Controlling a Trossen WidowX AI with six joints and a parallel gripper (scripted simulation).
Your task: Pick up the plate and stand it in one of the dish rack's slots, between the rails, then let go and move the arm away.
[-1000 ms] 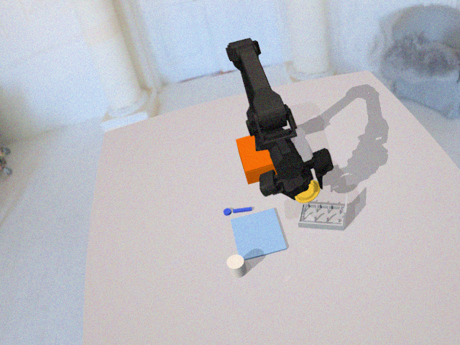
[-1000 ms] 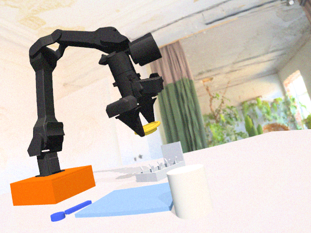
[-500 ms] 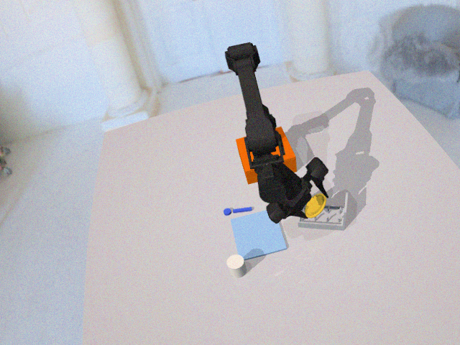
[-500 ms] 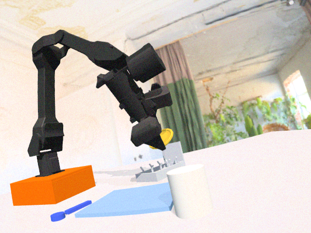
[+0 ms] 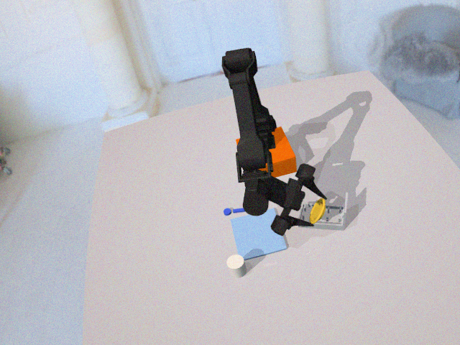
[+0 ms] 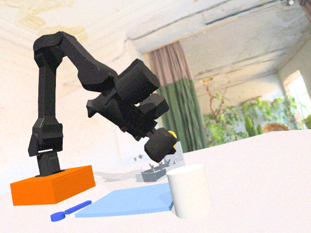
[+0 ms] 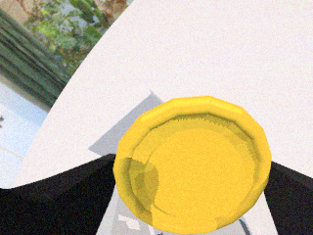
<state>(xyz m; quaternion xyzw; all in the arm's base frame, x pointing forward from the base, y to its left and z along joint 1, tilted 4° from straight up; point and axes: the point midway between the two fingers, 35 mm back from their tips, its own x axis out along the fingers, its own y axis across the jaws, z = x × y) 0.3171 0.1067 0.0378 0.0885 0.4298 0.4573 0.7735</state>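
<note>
The grey dish rack lies 4 cm behind my gripper tip, 1 cm to the left of it and 6 cm below it. Also, from my gripper tip: white cylinder cup: 10 cm ahead, 23 cm to the right, 5 cm below; then blue spoon: 10 cm behind, 24 cm to the right, 8 cm below; then yellow plate: 1 cm to the right.
</note>
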